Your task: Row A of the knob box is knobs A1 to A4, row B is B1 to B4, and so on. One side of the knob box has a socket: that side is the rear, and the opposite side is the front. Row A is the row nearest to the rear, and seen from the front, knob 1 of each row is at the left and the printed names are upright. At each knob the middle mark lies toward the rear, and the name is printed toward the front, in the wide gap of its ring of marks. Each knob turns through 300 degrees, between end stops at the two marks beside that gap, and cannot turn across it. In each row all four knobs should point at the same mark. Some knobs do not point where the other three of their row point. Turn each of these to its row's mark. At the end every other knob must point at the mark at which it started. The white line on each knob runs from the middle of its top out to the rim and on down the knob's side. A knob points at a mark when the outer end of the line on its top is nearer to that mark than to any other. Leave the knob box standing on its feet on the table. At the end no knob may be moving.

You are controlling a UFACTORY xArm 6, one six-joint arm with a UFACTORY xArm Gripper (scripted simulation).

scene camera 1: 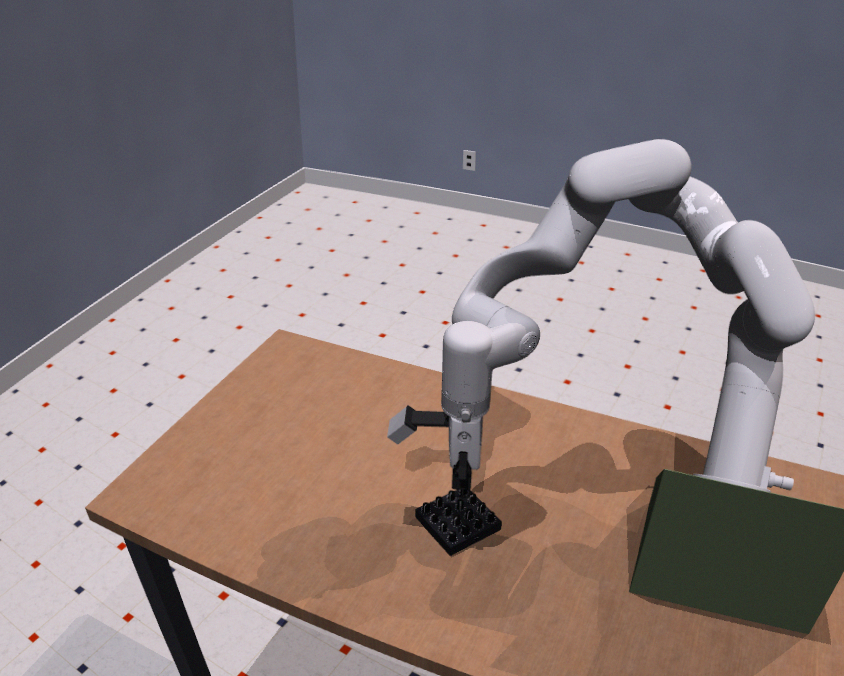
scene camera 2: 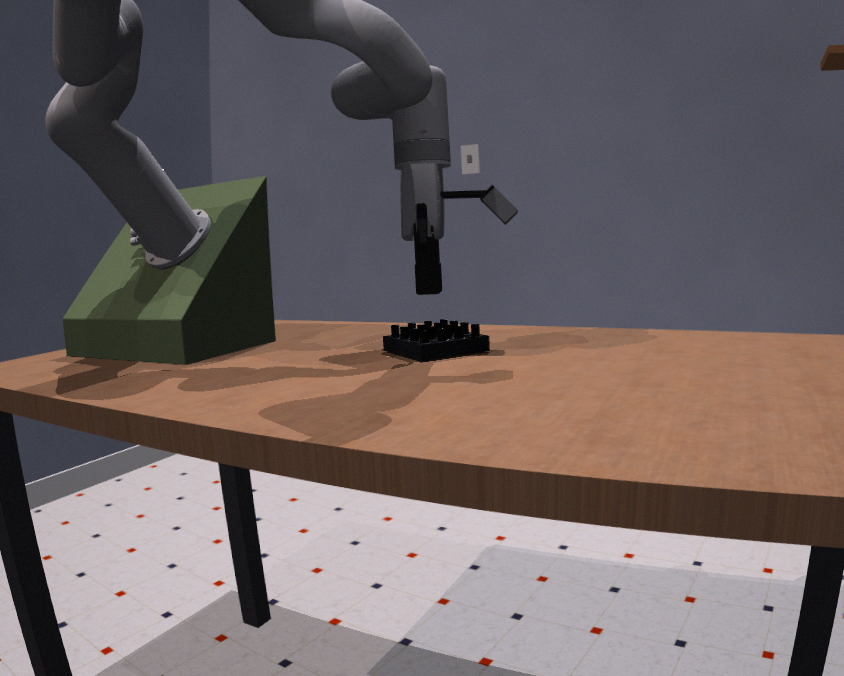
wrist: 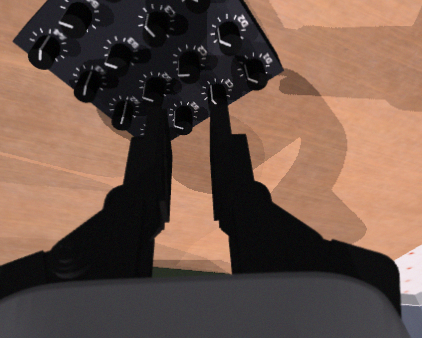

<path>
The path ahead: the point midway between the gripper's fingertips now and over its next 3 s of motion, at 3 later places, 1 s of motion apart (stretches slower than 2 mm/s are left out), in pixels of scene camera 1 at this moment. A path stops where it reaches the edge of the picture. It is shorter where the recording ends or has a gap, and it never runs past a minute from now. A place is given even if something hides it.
My gripper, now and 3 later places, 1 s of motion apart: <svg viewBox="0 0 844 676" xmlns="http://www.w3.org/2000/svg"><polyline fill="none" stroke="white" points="461,483 461,486 460,499 460,503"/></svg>
</path>
